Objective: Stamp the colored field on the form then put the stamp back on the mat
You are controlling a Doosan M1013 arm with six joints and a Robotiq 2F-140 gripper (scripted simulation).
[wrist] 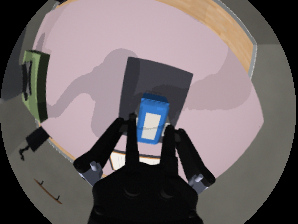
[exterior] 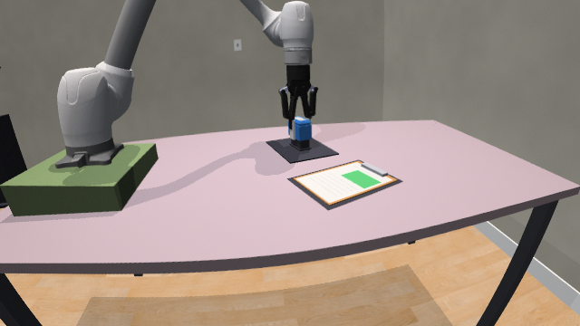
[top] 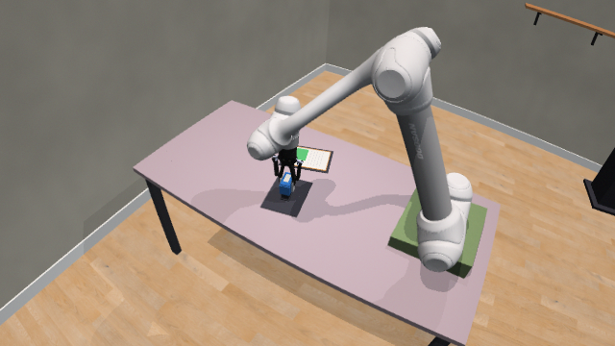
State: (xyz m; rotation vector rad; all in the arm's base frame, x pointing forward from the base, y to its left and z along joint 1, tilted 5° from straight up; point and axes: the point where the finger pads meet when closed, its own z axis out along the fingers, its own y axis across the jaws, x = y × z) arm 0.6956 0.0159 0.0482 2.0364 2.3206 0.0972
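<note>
Right now the blue stamp is 20 mm below my hand. From my hand the other things lie so: dark mat: 70 mm below; then clipboard: 290 mm to the right, 60 mm below, 40 mm ahead.
</note>
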